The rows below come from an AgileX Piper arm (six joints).
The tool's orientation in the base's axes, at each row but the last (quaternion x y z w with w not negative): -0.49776 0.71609 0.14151 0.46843; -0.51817 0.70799 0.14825 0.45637; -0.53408 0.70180 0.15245 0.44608; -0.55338 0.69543 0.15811 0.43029; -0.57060 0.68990 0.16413 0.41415; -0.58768 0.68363 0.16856 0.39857; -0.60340 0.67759 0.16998 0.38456; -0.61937 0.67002 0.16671 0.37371; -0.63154 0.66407 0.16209 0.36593; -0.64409 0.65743 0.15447 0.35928; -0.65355 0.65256 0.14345 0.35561; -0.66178 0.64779 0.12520 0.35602; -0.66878 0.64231 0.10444 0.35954
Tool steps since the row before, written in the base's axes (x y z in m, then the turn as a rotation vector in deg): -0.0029 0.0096 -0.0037 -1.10 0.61 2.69; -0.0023 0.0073 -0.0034 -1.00 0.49 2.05; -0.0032 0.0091 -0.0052 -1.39 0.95 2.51; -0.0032 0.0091 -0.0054 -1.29 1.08 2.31; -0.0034 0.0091 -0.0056 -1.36 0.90 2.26; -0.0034 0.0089 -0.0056 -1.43 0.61 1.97; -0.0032 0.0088 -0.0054 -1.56 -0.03 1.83; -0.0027 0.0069 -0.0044 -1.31 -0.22 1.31; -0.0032 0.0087 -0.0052 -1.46 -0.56 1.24; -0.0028 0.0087 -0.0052 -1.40 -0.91 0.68; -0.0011 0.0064 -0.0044 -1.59 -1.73 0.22; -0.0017 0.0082 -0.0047 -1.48 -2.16 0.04; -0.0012 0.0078 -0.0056 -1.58 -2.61 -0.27
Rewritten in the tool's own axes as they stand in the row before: -0.0024 0.0079 0.0068 -2.47 0.50 -1.58; -0.0015 0.0060 0.0057 -1.89 0.54 -1.26; -0.0014 0.0077 0.0077 -2.52 0.94 -1.38; -0.0015 0.0074 0.0081 -2.45 0.94 -1.13; -0.0017 0.0072 0.0084 -2.29 0.96 -1.26; -0.0018 0.0068 0.0085 -1.88 1.03 -1.30; -0.0022 0.0062 0.0086 -1.35 1.05 -1.70; -0.0019 0.0049 0.0069 -0.83 0.90 -1.41; -0.0029 0.0057 0.0085 -0.55 1.01 -1.63; -0.0032 0.0051 0.0086 0.09 1.05 -1.46; -0.0021 0.0029 0.0070 0.99 1.28 -1.72; -0.0036 0.0038 0.0081 1.44 1.19 -1.83; -0.0029 0.0037 0.0084 1.97 1.35 -1.92
